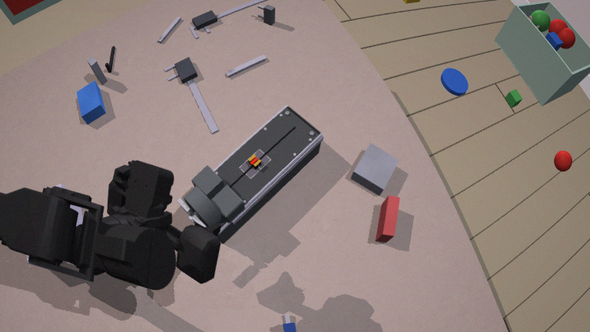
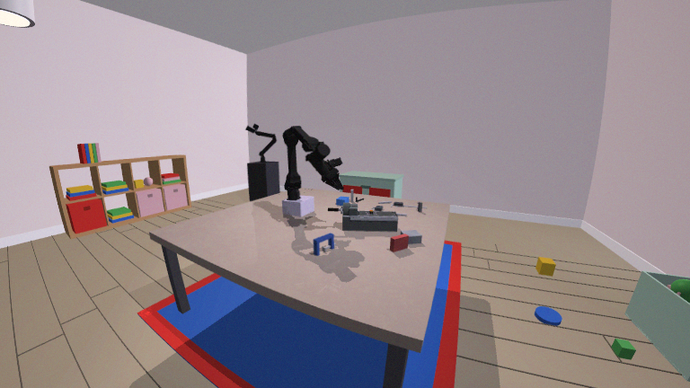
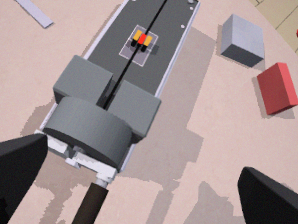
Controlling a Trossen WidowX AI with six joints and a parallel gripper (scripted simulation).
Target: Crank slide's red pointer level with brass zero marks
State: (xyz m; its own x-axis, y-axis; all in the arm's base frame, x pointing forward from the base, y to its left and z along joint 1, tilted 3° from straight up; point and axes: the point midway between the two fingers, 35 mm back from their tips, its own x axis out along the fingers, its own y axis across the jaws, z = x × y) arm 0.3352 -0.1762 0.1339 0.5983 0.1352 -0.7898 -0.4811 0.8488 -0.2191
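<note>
My gripper tip is 40 mm past the dark brown crank handle and 100 mm above it. Round my gripper tip: red pointer (130 mm ahead, 70 mm to the left, 120 mm below); red block (290 mm ahead, 140 mm to the right, 170 mm below); grey block (330 mm ahead, 40 mm to the right, 180 mm below).
</note>
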